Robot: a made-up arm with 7 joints.
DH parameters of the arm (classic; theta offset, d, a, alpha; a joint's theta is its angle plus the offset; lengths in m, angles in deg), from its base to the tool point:
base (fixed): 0 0.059 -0.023 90
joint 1: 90 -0.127 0.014 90
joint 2: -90 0.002 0.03 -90
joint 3: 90 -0.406 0.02 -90
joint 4: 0 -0.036 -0.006 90
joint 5: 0 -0.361 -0.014 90
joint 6: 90 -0.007 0.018 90
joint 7: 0 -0.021 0.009 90
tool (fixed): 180 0.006 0 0
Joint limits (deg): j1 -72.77..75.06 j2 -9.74..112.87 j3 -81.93..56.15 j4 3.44..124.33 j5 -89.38..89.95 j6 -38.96..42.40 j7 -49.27..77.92
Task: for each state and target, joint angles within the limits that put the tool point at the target. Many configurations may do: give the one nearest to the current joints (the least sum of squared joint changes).
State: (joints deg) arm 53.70 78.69 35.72 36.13 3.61 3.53 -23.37
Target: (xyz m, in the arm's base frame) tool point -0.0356 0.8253 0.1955
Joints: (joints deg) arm 59.86 80.48 46.63 29.71 5.12 1.26 -22.34
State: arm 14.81 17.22 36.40 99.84 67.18 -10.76 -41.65
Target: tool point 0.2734 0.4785 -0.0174
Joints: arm 24.97 23.20 31.44 97.17 67.04 -10.21 -42.09
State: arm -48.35 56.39 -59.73 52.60 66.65 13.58 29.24
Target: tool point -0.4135 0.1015 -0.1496
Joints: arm -72.77 34.18 -81.93 91.17 19.63 -0.17 16.92
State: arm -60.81 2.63 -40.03 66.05 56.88 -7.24 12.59
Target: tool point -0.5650 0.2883 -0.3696
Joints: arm -63.26 12.42 -35.59 19.66 61.18 2.85 12.00
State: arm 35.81 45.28 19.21 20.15 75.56 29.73 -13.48
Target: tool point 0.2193 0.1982 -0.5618
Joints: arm -0.12 -3.92 3.03 44.51 70.89 20.69 -12.39
